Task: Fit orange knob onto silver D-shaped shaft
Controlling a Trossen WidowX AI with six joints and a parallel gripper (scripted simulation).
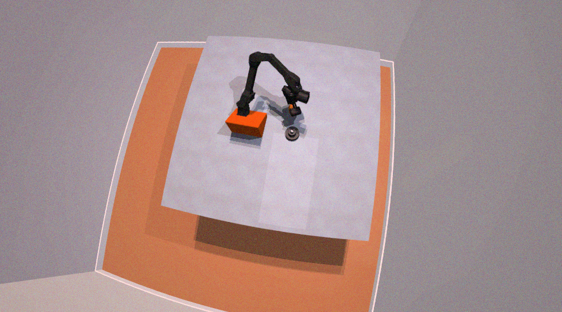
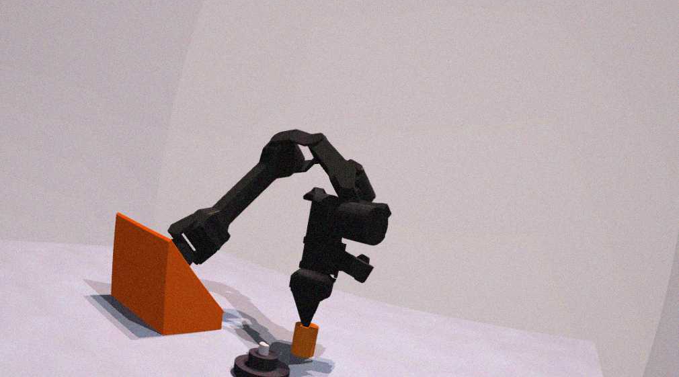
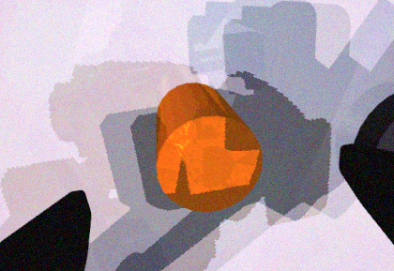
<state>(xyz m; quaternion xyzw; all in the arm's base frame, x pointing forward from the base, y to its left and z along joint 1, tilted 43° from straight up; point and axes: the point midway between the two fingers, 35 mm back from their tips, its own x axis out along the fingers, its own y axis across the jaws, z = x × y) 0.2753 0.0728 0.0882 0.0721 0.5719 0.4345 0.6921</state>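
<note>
Right now the orange knob is 30 mm below my gripper tip. Round my gripper tip: round pedestal: 150 mm to the right, 40 mm below, 30 mm ahead.
</note>
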